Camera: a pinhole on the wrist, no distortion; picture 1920 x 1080 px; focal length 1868.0 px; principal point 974.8 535.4 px. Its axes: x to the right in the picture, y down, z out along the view. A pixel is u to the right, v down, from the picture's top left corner.
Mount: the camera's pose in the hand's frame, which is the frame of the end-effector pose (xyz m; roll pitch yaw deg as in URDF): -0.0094 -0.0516 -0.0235 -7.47 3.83 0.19
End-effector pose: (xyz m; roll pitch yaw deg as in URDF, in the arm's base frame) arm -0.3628 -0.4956 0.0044 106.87 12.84 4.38
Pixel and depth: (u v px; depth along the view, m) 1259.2 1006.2 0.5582
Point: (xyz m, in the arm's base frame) -0.2133 -1.0155 -0.0129
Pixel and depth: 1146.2 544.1 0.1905
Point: -0.3474 -0.6440 -0.0706
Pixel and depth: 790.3 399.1 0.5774
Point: -0.3892 -1.0269 -0.1642
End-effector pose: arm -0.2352 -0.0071 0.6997 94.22 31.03 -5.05
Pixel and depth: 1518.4 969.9 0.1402
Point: -0.2150 -0.1172 0.6714
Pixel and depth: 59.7 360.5 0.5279
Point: -0.5155 -0.5030 0.7584
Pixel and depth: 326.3 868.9 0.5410
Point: -0.3804 -0.5150 0.8485
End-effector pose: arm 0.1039 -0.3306 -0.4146 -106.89 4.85 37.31
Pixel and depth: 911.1 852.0 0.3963
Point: -0.1030 -0.0786 -0.5827
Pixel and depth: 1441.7 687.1 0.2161
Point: 0.0391 -0.1560 -0.4673
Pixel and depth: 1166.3 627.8 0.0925
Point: 0.0648 -0.2673 -0.4011
